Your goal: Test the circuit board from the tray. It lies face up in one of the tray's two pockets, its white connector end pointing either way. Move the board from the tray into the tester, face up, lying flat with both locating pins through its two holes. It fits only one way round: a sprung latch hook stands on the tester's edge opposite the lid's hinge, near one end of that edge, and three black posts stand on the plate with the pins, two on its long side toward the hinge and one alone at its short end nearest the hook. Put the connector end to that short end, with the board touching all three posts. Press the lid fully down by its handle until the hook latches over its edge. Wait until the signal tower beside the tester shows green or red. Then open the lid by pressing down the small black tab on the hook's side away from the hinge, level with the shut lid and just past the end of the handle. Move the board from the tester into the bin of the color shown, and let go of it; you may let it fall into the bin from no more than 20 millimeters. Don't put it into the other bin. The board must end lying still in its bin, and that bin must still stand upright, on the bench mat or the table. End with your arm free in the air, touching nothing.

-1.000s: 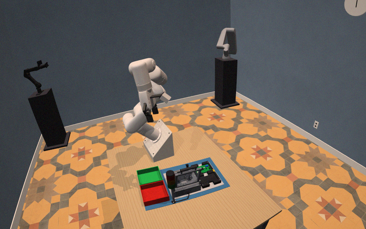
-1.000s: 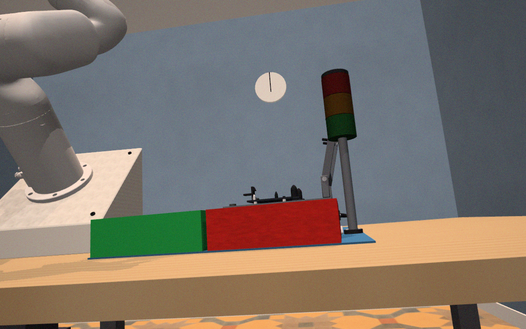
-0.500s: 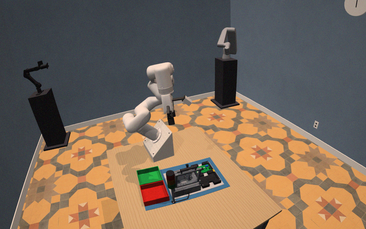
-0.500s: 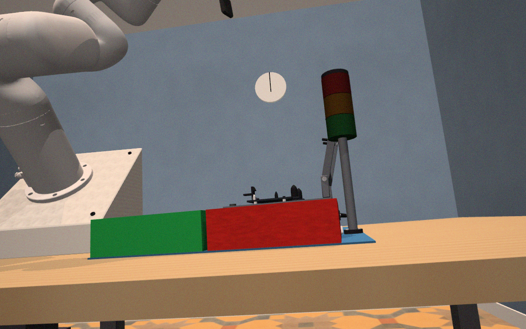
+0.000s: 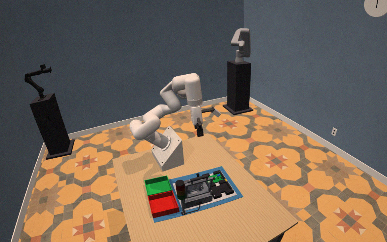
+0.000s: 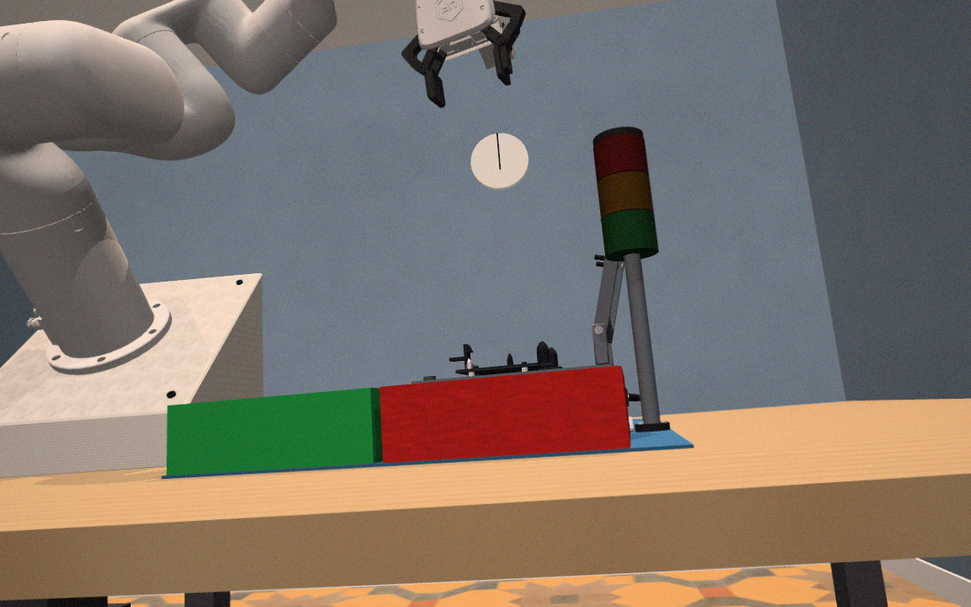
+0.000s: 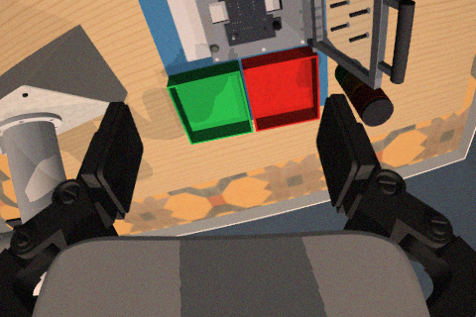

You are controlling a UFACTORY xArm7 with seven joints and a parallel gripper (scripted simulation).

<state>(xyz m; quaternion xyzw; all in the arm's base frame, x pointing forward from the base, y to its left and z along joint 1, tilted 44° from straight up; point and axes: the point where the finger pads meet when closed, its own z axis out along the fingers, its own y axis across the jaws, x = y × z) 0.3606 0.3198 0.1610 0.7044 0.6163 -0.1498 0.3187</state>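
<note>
My hand is 20 mm past the green circuit board, 100 mm to the right of it and 410 mm above it. From my hand the other things lie so: tester plate: 40 mm ahead, 60 mm to the right, 360 mm below; tester lid: 150 mm ahead, 70 mm to the right, 250 mm below; black latch tab: 30 mm behind, 10 mm to the right, 340 mm below.
</note>
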